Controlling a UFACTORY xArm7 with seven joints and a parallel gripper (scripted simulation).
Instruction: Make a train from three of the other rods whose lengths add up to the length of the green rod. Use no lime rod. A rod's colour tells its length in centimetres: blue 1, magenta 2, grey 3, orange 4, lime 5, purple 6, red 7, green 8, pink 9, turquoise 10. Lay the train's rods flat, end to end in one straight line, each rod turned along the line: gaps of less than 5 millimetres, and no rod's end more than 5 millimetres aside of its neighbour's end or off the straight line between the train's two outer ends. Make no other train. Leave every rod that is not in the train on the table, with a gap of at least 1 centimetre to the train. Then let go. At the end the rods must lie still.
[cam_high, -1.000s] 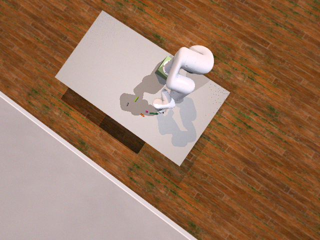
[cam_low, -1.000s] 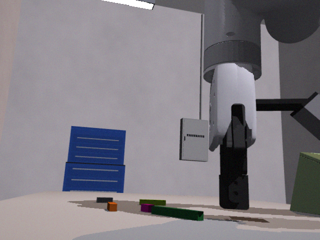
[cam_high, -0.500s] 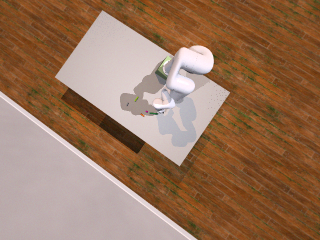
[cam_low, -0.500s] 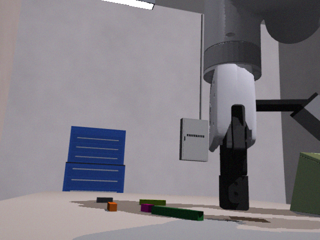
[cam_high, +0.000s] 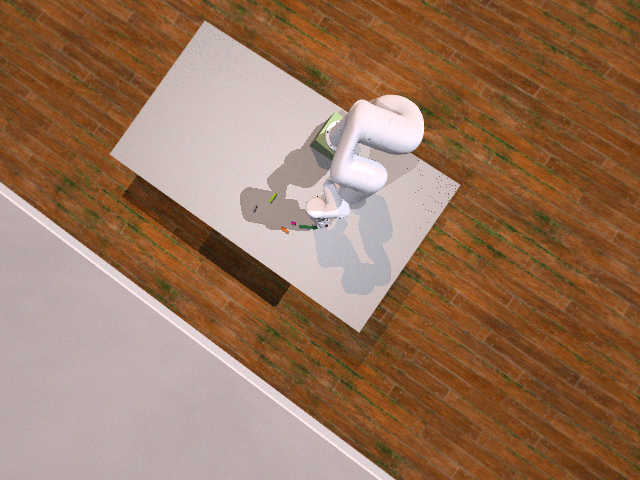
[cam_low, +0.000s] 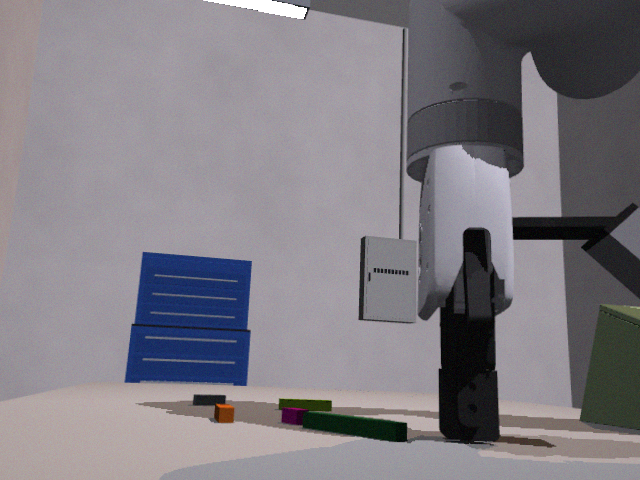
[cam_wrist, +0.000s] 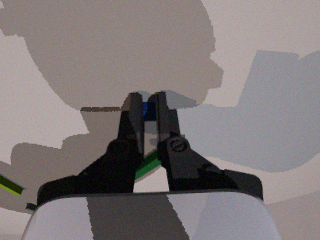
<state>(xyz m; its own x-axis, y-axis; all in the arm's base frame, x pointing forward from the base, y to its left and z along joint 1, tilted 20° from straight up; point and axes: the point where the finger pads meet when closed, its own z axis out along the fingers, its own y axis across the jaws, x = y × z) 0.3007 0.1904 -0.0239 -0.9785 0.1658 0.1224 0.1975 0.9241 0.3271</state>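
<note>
The blue rod is 20 mm below my hand. The rest, counted from my hand: orange rod (150 mm ahead, 80 mm to the right, 20 mm below); magenta rod (100 mm ahead, 80 mm to the right, 20 mm below); green rod (70 mm ahead, 20 mm to the right, 20 mm below).
</note>
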